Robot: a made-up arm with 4 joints.
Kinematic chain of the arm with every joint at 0, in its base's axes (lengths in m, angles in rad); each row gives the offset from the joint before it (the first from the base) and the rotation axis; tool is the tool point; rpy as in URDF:
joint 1: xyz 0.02 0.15 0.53 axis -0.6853 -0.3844 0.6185
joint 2: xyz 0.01 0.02 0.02 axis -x
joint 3: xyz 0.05 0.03 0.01 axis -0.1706 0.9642 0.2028
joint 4: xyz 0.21 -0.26 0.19 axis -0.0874 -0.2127 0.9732
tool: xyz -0.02 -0.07 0.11 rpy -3.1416 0 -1.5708
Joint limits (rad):
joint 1: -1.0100..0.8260
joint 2: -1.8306..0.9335
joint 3: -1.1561..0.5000
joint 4: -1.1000..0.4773
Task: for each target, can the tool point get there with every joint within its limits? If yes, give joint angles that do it. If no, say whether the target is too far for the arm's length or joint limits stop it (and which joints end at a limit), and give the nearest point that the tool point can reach.
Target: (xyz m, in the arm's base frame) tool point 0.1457 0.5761 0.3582
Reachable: no: joint limits stop it (at a limit: joint 1, joint 2, joint 3) | nearest point -0.2061 0.4139 0.3223 | short by 0.389 m
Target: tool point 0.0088 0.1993 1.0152
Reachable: yes | joints 0.3220 0.6312 -0.5362 -0.0127
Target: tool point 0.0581 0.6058 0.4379
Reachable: no: joint limits stop it (at a limit: joint 1, joint 2, joint 3) | nearest point -0.2061 0.4109 0.3295 | short by 0.346 m
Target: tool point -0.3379 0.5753 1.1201
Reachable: no: too far | nearest point -0.1819 0.4313 0.8938 | short by 0.310 m
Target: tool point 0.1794 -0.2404 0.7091
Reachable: yes | joints 0.2584 -0.6347 -0.3602 -0.2240
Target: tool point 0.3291 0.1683 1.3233
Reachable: no: too far | nearest point 0.2285 0.1706 1.0077 | short by 0.331 m
